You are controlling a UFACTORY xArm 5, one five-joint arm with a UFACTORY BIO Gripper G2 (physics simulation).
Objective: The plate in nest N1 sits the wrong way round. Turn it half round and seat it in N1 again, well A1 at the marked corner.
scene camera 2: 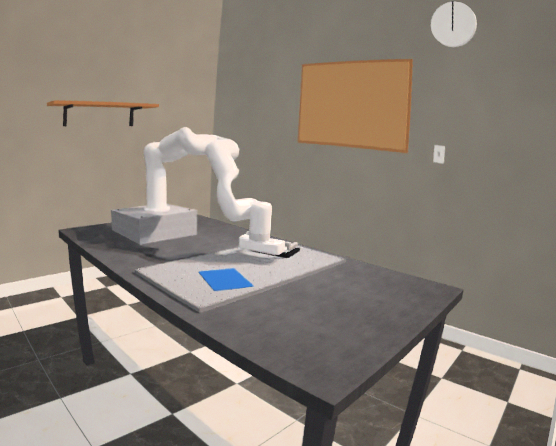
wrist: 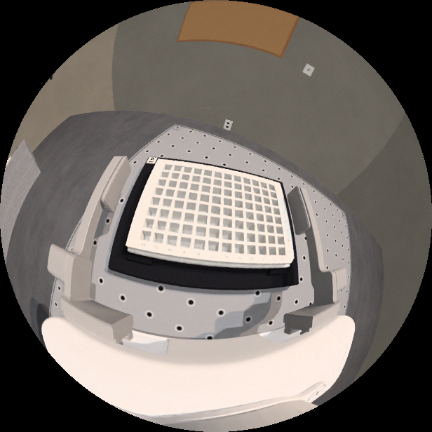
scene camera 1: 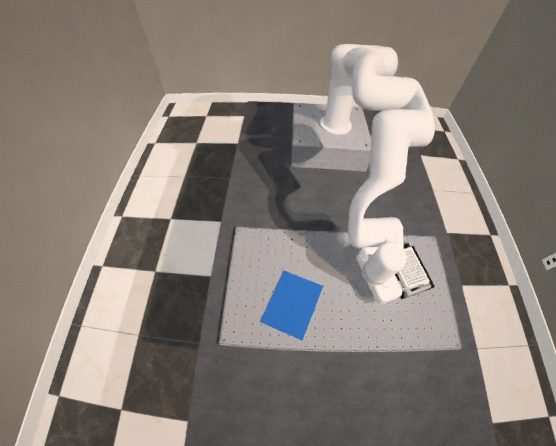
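The white plate (scene camera 1: 413,269) (wrist: 212,212) with its grid of square wells lies in the black nest (scene camera 1: 417,291) (scene camera 2: 289,253) (wrist: 200,278), at the right of the pegboard. In the wrist view, a small A1 label (wrist: 152,160) sits at the nest's far left corner, and small printed marks run along the plate's near edge. I cannot tell from them which plate corner is A1. My gripper (wrist: 208,198) is open and empty, with one finger to the left and one to the right of the plate, apart from it. In scene camera 1 the hand hides the fingers.
A flat blue rectangle (scene camera 1: 292,305) (scene camera 2: 226,279) lies on the left part of the grey pegboard (scene camera 1: 350,325) (scene camera 2: 295,265) (wrist: 165,315). The arm's base block (scene camera 1: 325,157) (scene camera 2: 167,225) stands at the back of the dark table (scene camera 1: 325,395) (scene camera 2: 360,320).
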